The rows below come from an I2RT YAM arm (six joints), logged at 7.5 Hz.
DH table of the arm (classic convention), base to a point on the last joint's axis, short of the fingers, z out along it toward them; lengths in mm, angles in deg. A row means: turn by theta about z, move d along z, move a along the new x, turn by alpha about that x. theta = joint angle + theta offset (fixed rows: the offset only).
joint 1: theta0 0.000  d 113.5  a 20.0  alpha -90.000
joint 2: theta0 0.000  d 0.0  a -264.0  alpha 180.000
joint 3: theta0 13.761  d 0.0  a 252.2  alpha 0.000
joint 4: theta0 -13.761  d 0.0  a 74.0  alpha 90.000
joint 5: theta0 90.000  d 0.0  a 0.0  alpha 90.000
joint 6: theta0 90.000  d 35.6  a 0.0  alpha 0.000
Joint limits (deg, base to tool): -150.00..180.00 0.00..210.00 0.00..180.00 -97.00..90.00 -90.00..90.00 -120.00..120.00
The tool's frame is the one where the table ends.
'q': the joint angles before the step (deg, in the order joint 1, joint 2, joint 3, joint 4, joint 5, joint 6). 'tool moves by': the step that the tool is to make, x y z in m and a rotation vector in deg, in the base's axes. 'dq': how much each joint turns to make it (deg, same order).
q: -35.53 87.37 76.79 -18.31 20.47 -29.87
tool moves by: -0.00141 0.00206 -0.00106 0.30 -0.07 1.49
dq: 0.00 -0.59 -0.78 0.25 -1.44 -0.50
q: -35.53 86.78 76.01 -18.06 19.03 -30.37
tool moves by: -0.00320 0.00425 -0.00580 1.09 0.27 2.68
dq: 0.00 -1.11 -2.06 0.31 -2.70 -0.70
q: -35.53 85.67 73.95 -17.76 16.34 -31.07
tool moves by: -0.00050 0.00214 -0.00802 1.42 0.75 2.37
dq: 0.00 -0.20 -1.48 0.00 -2.41 -0.59
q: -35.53 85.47 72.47 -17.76 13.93 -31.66
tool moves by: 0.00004 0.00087 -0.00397 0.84 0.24 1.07
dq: 0.00 0.00 -0.64 -0.03 -1.20 -0.09
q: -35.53 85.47 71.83 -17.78 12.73 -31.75
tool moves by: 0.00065 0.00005 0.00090 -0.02 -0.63 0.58
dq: 0.00 -0.02 0.00 0.50 -0.68 0.00
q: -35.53 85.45 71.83 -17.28 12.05 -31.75
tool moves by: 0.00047 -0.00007 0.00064 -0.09 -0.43 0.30
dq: 0.00 0.00 0.00 0.40 -0.35 0.00
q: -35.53 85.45 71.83 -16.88 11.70 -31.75
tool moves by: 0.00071 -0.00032 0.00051 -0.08 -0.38 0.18
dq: 0.00 0.09 0.07 0.36 -0.23 0.05
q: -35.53 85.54 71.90 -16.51 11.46 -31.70
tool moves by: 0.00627 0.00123 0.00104 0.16 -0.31 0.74
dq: 0.74 0.92 1.05 -0.02 -0.15 0.28
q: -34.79 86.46 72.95 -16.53 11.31 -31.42
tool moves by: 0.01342 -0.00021 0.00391 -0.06 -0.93 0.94
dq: 1.18 2.27 2.79 0.17 -0.02 0.54
